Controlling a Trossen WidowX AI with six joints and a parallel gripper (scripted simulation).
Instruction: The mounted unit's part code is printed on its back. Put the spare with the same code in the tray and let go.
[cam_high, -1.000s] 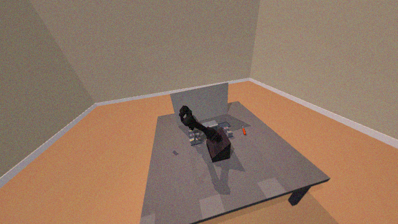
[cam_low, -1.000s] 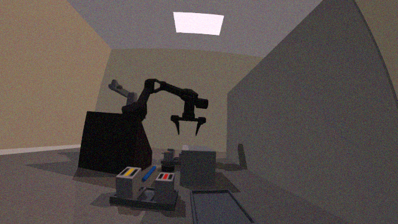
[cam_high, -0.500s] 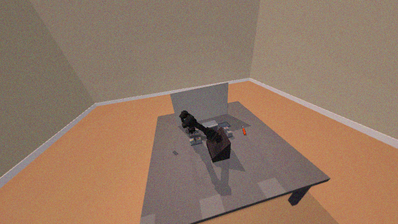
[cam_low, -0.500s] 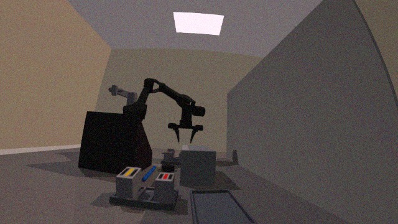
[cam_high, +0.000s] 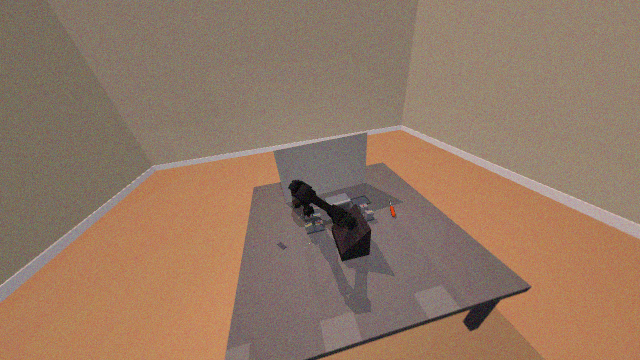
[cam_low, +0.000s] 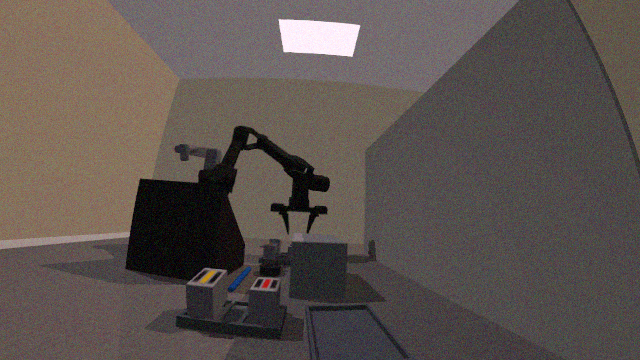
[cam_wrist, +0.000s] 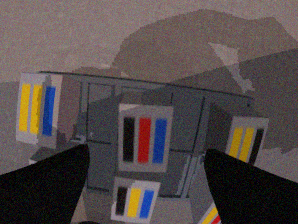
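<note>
My gripper tip is now 14 cm short of the dark tray, 40 cm to the left of it and 8 cm above it. The rest, counted from my gripper tip: blue marker pen (7 cm behind, 25 cm to the right, 7 cm below); then grey mounted unit (8 cm ahead, 21 cm to the right, 3 cm below); then small dark hex key (16 cm behind, 17 cm to the left, 8 cm below).
</note>
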